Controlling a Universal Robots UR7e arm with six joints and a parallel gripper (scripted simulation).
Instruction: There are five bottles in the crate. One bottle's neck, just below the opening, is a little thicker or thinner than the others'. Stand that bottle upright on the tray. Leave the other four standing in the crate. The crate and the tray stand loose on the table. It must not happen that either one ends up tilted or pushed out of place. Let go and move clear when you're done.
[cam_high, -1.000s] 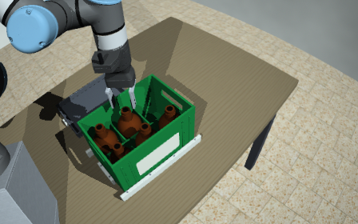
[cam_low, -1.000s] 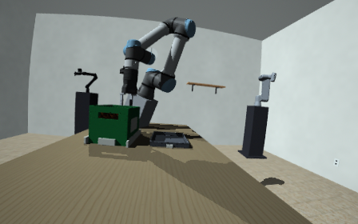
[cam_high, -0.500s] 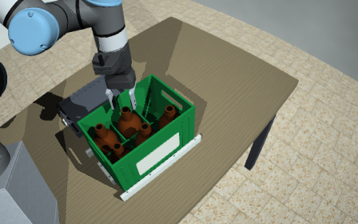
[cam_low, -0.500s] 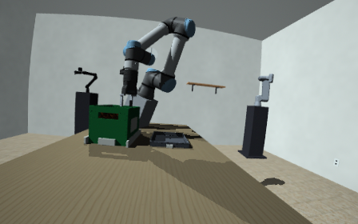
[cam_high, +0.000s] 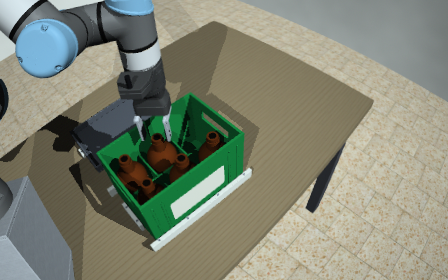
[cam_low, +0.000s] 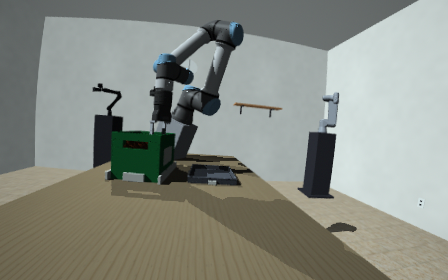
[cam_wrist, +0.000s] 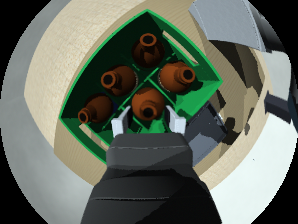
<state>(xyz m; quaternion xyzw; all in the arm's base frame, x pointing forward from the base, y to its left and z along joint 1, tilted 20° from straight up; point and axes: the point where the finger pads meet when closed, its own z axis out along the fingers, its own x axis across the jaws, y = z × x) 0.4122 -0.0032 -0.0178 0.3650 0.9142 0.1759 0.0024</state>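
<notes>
My gripper is now 10 mm short of the crate, 40 mm to the left of it and 100 mm above it. From my hand the other things lie so: dark grey tray (30 mm behind, 240 mm to the left, 170 mm below).
</notes>
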